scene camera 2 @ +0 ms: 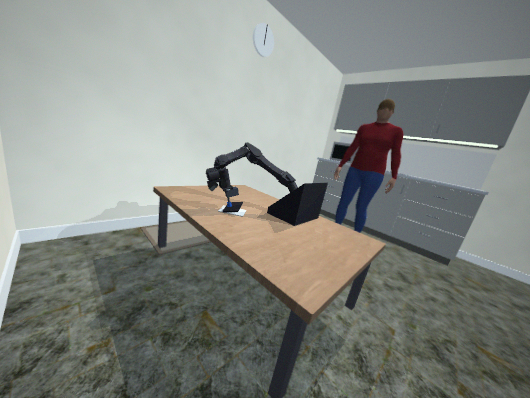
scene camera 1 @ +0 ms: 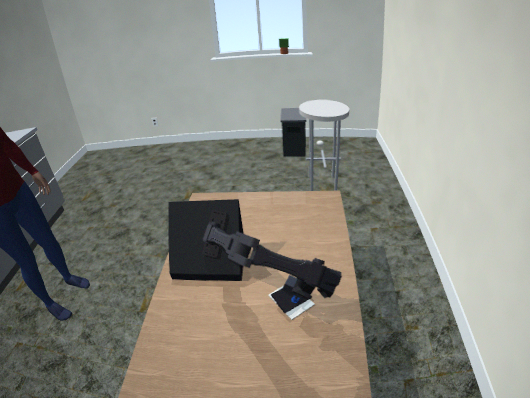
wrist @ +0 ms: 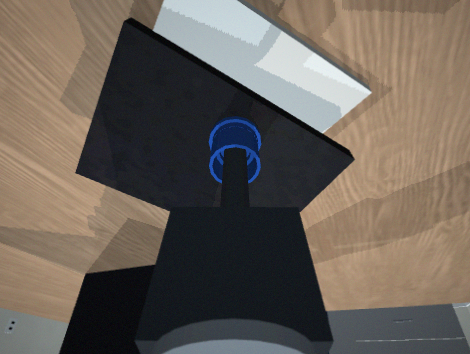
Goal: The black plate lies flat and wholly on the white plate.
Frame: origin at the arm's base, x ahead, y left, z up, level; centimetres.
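Seen in the pictures: hand, its tool point: [scene camera 2: 230, 207] [scene camera 1: 293, 301] [wrist: 235, 133]; arm's base, origin of its link: [scene camera 2: 295, 194].
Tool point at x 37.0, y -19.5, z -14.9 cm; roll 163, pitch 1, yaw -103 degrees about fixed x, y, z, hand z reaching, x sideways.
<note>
Offsets run from my tool point to a thing's top centre. Level surfaces: height alone.
My gripper, a blue suction cup [scene camera 1: 295, 300] [scene camera 2: 229, 204] [wrist: 235, 150], is on the upper face of the black plate {dy +1.7, dx -1.2, dz +3.5 cm} [scene camera 1: 283, 299] [scene camera 2: 237, 206] [wrist: 150, 110] and holds it. The black plate is about level, low over the white plate {dy +1.7, dx -1.4, dz -1.4 cm} [scene camera 1: 302, 310] [scene camera 2: 239, 213] [wrist: 280, 62]. The white plate lies flat on the table. In scene camera 1 it shows as a wide strip along the front right side and a thin edge at the left. In the wrist view a broad band of it shows beyond the black plate's far edge; the rest is hidden. A small gap seems to part the plates.
The arm's black wedge-shaped base block [scene camera 1: 187, 250] [scene camera 2: 306, 205] stands on the wooden table {dz -2.0 cm} [scene camera 1: 200, 340] [scene camera 2: 320, 265], beside the plates. A person [scene camera 1: 30, 225] [scene camera 2: 375, 150] stands off the table on the base block's side. A round stool [scene camera 1: 324, 109] stands past the table's far end.
</note>
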